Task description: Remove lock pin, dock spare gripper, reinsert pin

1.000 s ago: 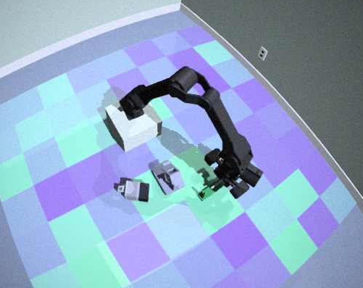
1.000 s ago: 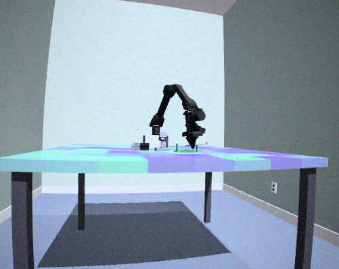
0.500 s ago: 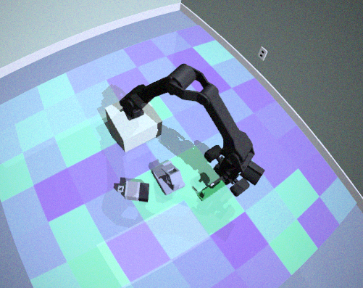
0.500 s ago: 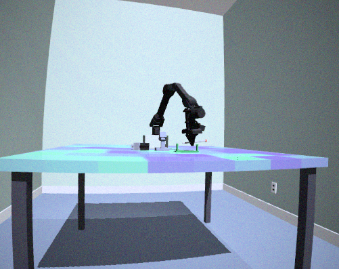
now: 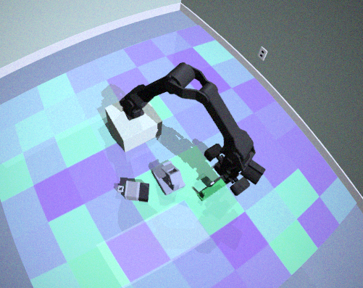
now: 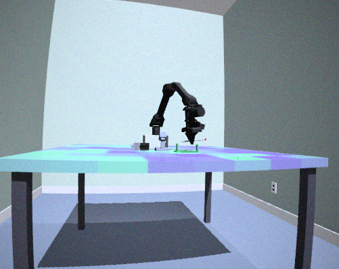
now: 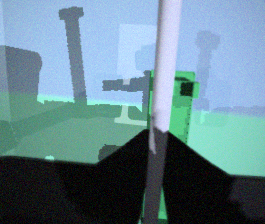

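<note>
My gripper tip is 3 cm to the left of the green rack, 2 cm above it and 1 cm short of it. Also, from my gripper tip: spare gripper (30 cm to the right, 10 cm behind, 2 cm below); then grey mount (16 cm to the right, 8 cm behind, 1 cm above).
</note>
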